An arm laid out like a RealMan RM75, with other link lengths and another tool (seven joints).
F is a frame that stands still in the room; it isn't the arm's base.
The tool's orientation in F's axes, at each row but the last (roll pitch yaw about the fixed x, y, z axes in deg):
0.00, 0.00, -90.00
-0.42, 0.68, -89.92
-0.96, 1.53, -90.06
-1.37, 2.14, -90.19
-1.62, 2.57, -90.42
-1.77, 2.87, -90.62
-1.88, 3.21, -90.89
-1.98, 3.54, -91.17
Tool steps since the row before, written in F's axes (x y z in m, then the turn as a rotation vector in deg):
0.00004, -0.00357, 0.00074, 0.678, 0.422, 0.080
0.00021, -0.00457, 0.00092, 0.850, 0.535, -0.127
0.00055, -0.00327, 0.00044, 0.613, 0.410, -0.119
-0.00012, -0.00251, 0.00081, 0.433, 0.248, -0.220
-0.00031, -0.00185, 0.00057, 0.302, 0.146, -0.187
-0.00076, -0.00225, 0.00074, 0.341, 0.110, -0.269
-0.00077, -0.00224, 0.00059, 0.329, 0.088, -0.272
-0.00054, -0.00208, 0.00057, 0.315, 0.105, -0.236
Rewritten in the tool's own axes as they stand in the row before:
0.00357, 0.00004, 0.00074, -0.422, 0.678, 0.080
0.00456, 0.00020, 0.00098, -0.532, 0.852, -0.127
0.00326, 0.00054, 0.00054, -0.407, 0.615, -0.120
0.00248, -0.00013, 0.00090, -0.241, 0.438, -0.219
0.00182, -0.00031, 0.00064, -0.140, 0.306, -0.185
0.00222, -0.00076, 0.00083, -0.100, 0.348, -0.264
0.00222, -0.00076, 0.00069, -0.078, 0.336, -0.266
0.00205, -0.00052, 0.00068, -0.097, 0.321, -0.231

